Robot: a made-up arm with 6 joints.
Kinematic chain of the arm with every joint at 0, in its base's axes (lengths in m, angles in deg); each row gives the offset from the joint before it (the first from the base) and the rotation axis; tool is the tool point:
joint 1: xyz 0 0 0.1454 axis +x
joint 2: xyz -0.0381 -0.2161 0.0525 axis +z
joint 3: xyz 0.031 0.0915 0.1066 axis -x
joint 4: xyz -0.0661 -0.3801 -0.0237 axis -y
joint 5: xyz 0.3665 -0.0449 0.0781 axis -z
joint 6: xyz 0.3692 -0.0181 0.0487 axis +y
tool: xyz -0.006 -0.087 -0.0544
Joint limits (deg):
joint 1: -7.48..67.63
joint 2: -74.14..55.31
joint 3: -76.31..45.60
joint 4: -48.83..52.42
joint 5: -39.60..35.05
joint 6: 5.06..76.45
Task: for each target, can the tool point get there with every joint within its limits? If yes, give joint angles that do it. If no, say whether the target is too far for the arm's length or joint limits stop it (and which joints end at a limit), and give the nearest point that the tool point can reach.
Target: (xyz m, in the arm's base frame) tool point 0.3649 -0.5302 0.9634
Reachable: yes | joints 3.33 -8.68 31.98 34.83 15.75 55.21
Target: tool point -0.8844 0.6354 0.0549
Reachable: no: joint limits stop it (at a limit: joint 2, joint 3, joint 4, joint 6) | nearest point -0.1886 0.5331 0.0695 | short by 0.703 m
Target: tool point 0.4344 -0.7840 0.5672
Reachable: yes | joints 46.63 23.70 35.74 31.98 23.86 67.37
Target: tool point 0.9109 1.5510 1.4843
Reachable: no: too far | nearest point 0.3516 0.3489 0.8704 | short by 1.461 m
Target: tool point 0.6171 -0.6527 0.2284
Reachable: yes | joints 25.31 13.27 -20.07 27.30 -10.14 33.98
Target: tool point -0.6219 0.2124 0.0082
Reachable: no: joint limits stop it (at a limit: joint 2, joint 3, joint 4, joint 5, joint 6) | nearest point -0.1893 0.4483 -0.1442 | short by 0.516 m
